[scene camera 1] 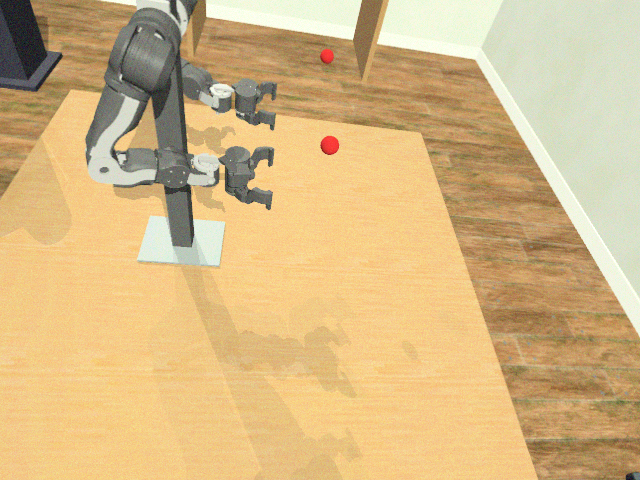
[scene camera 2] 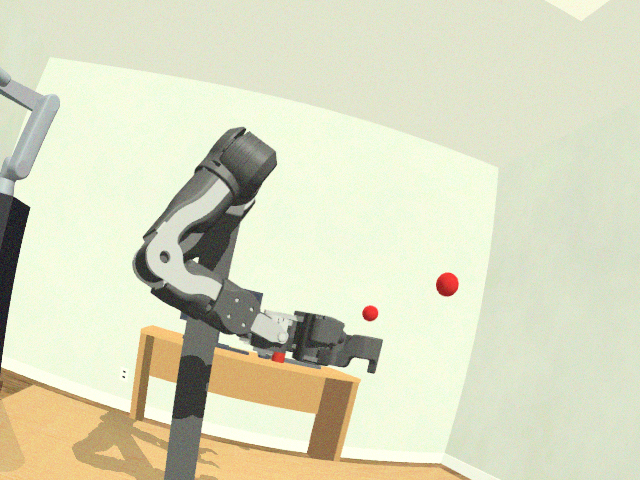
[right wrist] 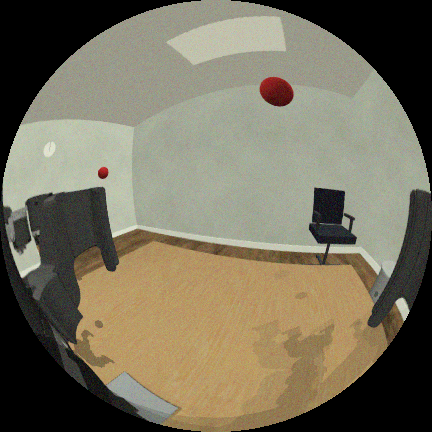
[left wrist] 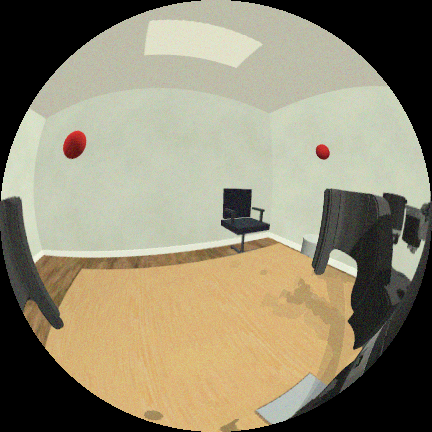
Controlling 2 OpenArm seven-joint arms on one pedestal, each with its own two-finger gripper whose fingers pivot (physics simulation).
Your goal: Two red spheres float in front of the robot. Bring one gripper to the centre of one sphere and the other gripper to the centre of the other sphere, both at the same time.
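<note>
The upper red sphere of scene camera 1 (scene camera 1: 326,56) is the smaller one in scene camera 2 (scene camera 2: 370,313), large in the left wrist view (left wrist: 74,144) and small in the right (right wrist: 103,172). The other red sphere (scene camera 1: 329,145) (scene camera 2: 447,284) (left wrist: 322,151) (right wrist: 276,91) looks largest in the right wrist view. My left gripper (scene camera 1: 273,106) (left wrist: 189,296) is open and empty, apart from both spheres; the right arm mostly hides it in scene camera 2. My right gripper (scene camera 1: 270,179) (scene camera 2: 373,361) (right wrist: 242,295) is open and empty, short of the spheres and lower than them.
The pedestal post (scene camera 1: 180,217) (scene camera 2: 180,444) stands on a pale base plate (scene camera 1: 206,253) on the wooden surface (scene camera 1: 361,268). A desk (scene camera 2: 258,384) with a small red object (scene camera 2: 278,357) stands behind the arms. A dark chair (left wrist: 245,224) (right wrist: 331,232) stands in the room.
</note>
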